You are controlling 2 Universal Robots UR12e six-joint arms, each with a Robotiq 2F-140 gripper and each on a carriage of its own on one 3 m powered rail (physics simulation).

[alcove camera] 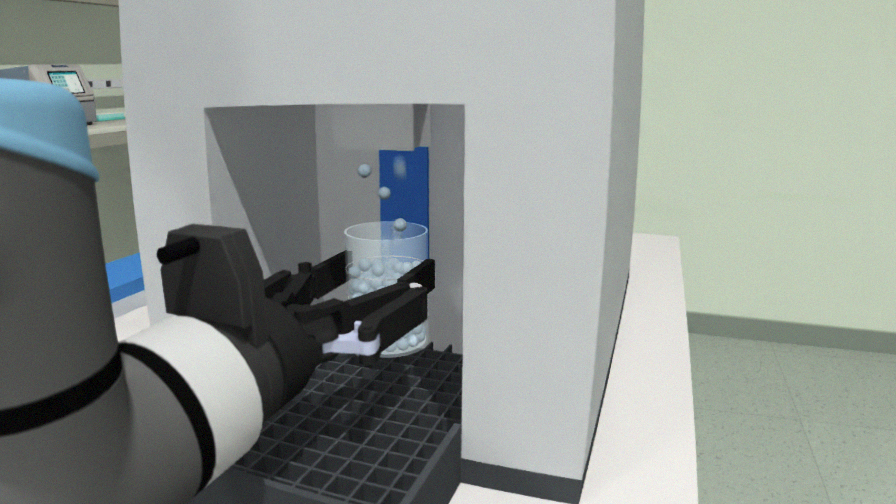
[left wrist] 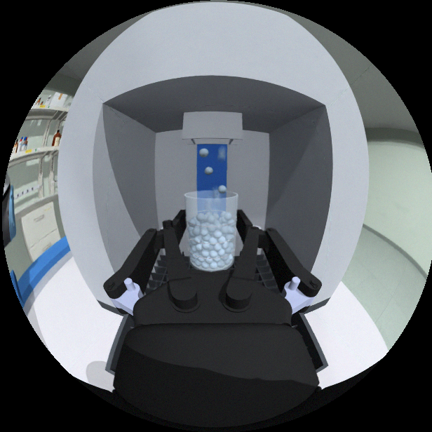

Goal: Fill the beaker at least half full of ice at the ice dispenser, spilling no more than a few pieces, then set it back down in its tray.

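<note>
The clear glass beaker (alcove camera: 386, 244) (left wrist: 211, 202) is upright in the dispenser's alcove, below the chute (left wrist: 212, 126) and in front of the blue panel (alcove camera: 404, 188) (left wrist: 211, 162). Ice balls (left wrist: 212, 240) (alcove camera: 375, 269) fill it to well over half its height, with the rim above them clear. Several more ice balls (alcove camera: 384, 192) (left wrist: 208, 170) are in the air above the rim. My left gripper (alcove camera: 389, 275) (left wrist: 210, 217) is shut on the beaker, one finger on each side, and holds it over the black grid. My right gripper does not show. The beaker's tray does not show.
The pale grey dispenser housing (alcove camera: 532, 250) (left wrist: 215, 45) surrounds the alcove on both sides and above. The black drip grid (alcove camera: 369, 426) lies under the gripper, with a raised edge (alcove camera: 438, 457). The white counter (alcove camera: 657, 376) runs along the housing. Shelves with bottles stand at the left wrist view's left.
</note>
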